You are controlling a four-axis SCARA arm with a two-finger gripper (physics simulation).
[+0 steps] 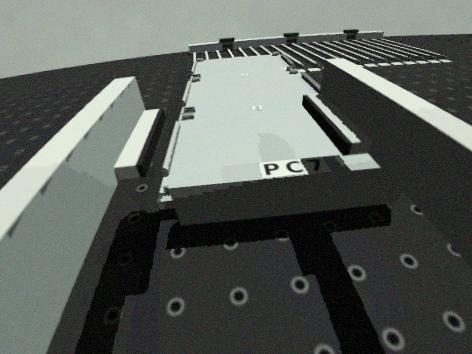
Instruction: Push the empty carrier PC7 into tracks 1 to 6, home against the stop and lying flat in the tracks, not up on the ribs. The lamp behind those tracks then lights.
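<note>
The carrier PC7 (230, 140) is a long pale plate with its label at the near end and a dark near face. It points away toward the left group of tracks (232, 53). A short strip of ribs shows between its far edge and the stop bar (260, 41). Whether it lies flat in the tracks is too small to tell. The lamp (226, 43) behind these tracks looks dark green, unlit. My gripper (232, 89) is shut and holds nothing; its finger pads show left and right of the carrier's near part, with a gap between them.
More ribbed tracks (400, 50) spread to the right of the carrier. Two more dark green lamps (291, 38) (351, 34) stand along the stop bar. Small dark clips (188, 113) (293, 70) sit along the carrier's sides. The dark table (265, 320) has rows of ringed holes and shadows.
</note>
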